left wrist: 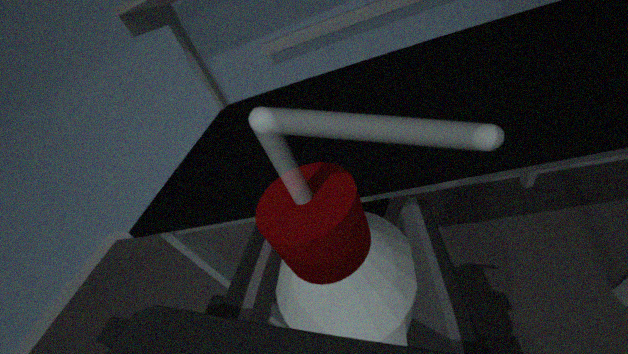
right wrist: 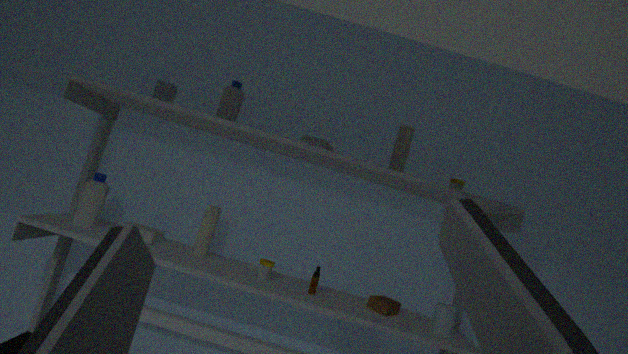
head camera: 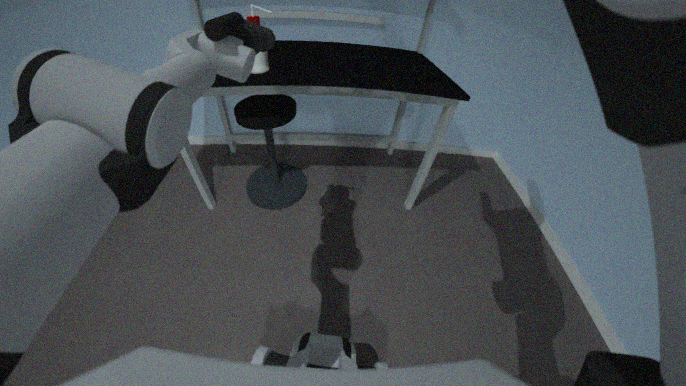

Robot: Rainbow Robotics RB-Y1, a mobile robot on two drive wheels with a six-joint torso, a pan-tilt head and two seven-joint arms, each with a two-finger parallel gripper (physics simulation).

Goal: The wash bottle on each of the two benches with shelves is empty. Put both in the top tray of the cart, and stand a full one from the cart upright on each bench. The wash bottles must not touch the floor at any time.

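Frame: origin at the robot's base, x right, y ahead, z up, level; centimetres.
Seen in the pictures: left gripper, fingertip midpoint: (left wrist: 347, 202) (head camera: 259, 29); right gripper, fingertip midpoint: (right wrist: 294, 233).
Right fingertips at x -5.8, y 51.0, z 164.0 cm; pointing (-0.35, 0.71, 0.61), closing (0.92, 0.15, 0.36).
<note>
A point is followed by its place in that frame.
A wash bottle with a white body, red cap and bent spout (head camera: 259, 65) @(x -28.1, y 63.6, z 107.5 cm) (left wrist: 350, 305) @(x -28.8, y 64.3, z 116.5 cm) is held in my left gripper (head camera: 250, 44) (left wrist: 347, 203) @(x -29.6, y 69.0, z 116.0 cm), upright in the head view. In the left wrist view the black-topped bench (head camera: 345, 65) @(x -8.7, y 122.2, z 91.5 cm) (left wrist: 450, 90) @(x -14.8, y 127.7, z 91.5 cm) lies beyond the bottle, and floor shows beside and below it. My left gripper is shut on the bottle. Whether the bottle is full or empty cannot be told. My right gripper (right wrist: 294, 233) @(x -5.8, y 51.0, z 164.0 cm) is open and empty, facing the shelves. The cart and any other wash bottle do not show in the frames.
A round black stool (head camera: 265, 111) @(x -49.1, y 111.1, z 66.1 cm) stands at the bench's front left. Two wall shelves, upper (right wrist: 300, 152) @(x -30.0, y 150.2, z 181.0 cm) and lower (right wrist: 235, 280) @(x -35.6, y 141.5, z 137.2 cm), carry blue-capped bottles (right wrist: 231, 102) @(x -59.9, y 152.3, z 192.1 cm) (right wrist: 91, 202) @(x -89.9, y 140.0, z 145.5 cm), cylinders, a small brown bottle (right wrist: 314, 281) @(x -14.0, y 155.5, z 141.6 cm) and a brown block (right wrist: 384, 305) @(x 10.2, y 160.7, z 140.4 cm). Walls run behind and right.
</note>
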